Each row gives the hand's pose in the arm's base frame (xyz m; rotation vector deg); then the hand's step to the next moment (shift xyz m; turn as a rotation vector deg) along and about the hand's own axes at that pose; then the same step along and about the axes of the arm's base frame.
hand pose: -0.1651 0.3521 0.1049 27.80 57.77 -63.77
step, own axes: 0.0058 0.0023 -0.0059 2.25 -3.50 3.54
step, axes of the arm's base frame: 0.0001 0.0025 -0.0082 -1.47 -5.25 0.33
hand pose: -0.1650 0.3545 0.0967 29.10 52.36 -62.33
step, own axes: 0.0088 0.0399 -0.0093 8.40 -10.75 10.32
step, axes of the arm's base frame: 0.0343 0.0185 -0.0154 -4.49 -16.50 -0.53
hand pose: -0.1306 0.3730 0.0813 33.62 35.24 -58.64
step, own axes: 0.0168 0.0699 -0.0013 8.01 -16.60 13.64
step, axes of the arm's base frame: 0.0693 0.0190 -0.0018 -9.29 -20.93 1.12
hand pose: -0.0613 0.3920 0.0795 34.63 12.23 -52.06
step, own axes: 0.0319 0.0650 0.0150 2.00 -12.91 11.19
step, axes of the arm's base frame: 0.0696 0.0000 0.0248 -9.84 -13.76 3.12
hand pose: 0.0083 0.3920 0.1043 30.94 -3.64 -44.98
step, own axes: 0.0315 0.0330 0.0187 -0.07 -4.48 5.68
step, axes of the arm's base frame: 0.0394 -0.0107 0.0277 -4.41 -5.04 2.74
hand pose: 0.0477 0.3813 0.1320 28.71 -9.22 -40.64
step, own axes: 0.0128 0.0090 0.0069 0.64 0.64 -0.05
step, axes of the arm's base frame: 0.0128 -0.0053 0.0101 0.87 0.01 0.25
